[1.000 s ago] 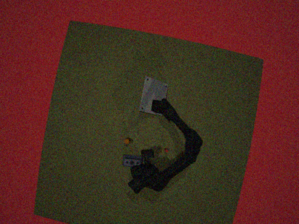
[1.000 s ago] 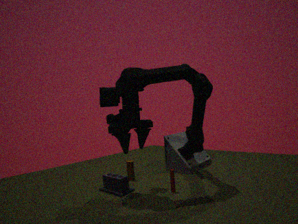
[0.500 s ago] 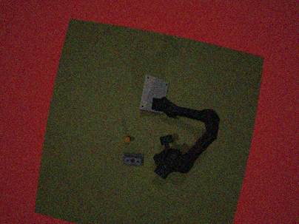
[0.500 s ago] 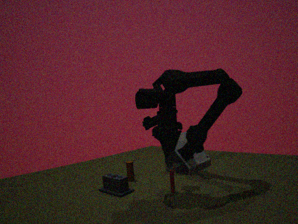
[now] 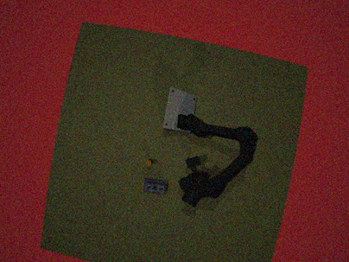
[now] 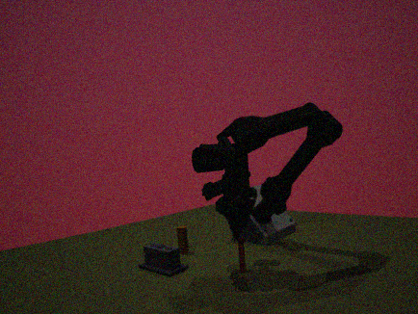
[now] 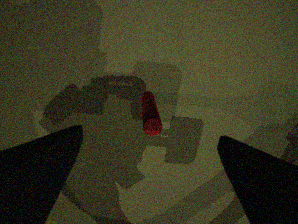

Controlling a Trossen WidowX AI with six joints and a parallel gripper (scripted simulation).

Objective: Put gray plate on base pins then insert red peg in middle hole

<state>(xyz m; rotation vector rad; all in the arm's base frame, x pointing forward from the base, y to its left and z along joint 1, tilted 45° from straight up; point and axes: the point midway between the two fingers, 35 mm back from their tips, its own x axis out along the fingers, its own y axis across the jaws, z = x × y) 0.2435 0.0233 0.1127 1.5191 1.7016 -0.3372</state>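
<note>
Now: the red peg 50 mm below my gripper tip. Also, from my gripper tip: gray plate (190 mm to the right, 100 mm ahead, 50 mm below); orange cylinder (230 mm to the right, 50 mm below, 30 mm behind).
</note>
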